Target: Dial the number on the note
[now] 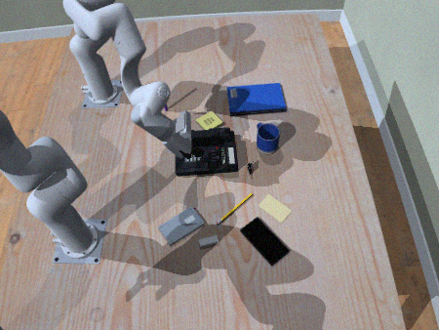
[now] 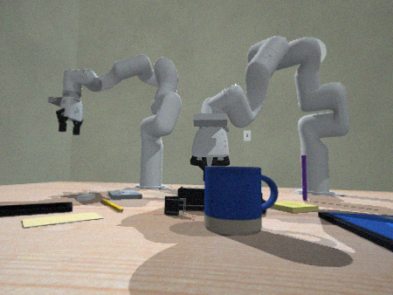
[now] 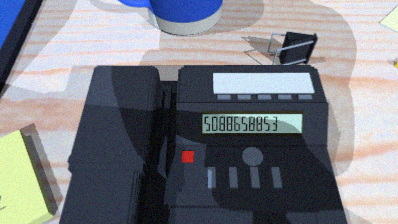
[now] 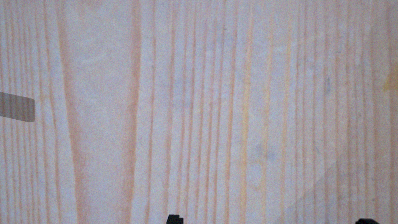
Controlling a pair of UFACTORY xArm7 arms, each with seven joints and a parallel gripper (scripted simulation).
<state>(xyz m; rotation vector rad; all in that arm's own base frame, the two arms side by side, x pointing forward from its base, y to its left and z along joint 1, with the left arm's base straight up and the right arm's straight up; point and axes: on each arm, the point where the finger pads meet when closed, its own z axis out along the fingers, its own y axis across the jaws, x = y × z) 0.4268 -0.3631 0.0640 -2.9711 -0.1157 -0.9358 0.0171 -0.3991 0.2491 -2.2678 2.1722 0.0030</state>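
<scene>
Right now the handset is 8 cm to the left of my left hand, 2 cm below it and 2 cm ahead of it. From my left hand the other things lie so: binder clip: 18 cm ahead, 5 cm below, 4 cm to the right; then purple stick: 27 cm to the left, 13 cm behind; then yellow note: 19 cm to the left, 6 cm below, 5 cm ahead.
</scene>
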